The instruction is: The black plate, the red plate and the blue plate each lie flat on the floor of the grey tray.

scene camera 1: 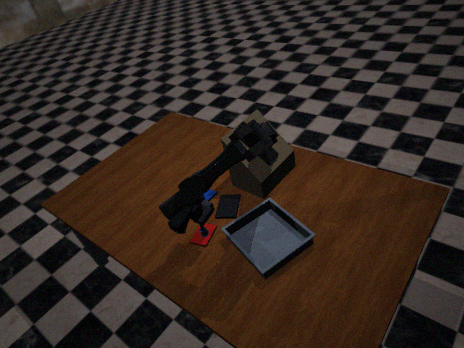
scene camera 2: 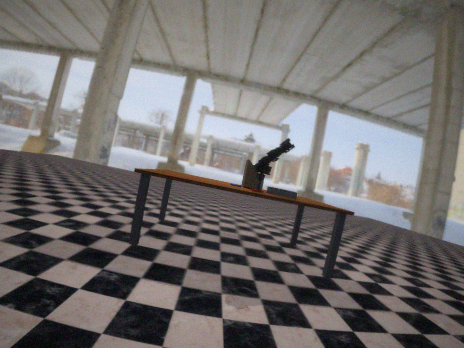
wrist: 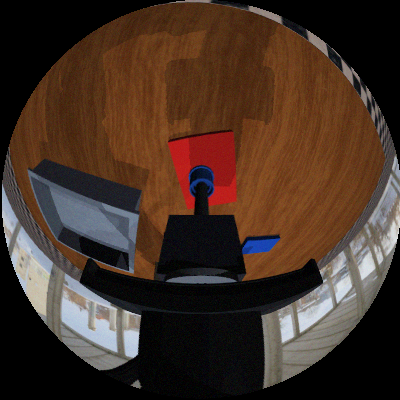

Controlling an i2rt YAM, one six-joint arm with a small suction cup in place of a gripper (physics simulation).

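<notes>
The red plate lies flat on the wooden table to the left of the grey tray. My suction cup presses down on the red plate's middle and grips it. The black plate lies flat on the table just behind the tray's left corner. The blue plate lies further back, partly hidden under my arm. The tray holds nothing. The black plate is hidden in the wrist view.
The tan base block of the arm stands behind the plates. The table stands on a checkered floor, with the tray seen low on it from far off.
</notes>
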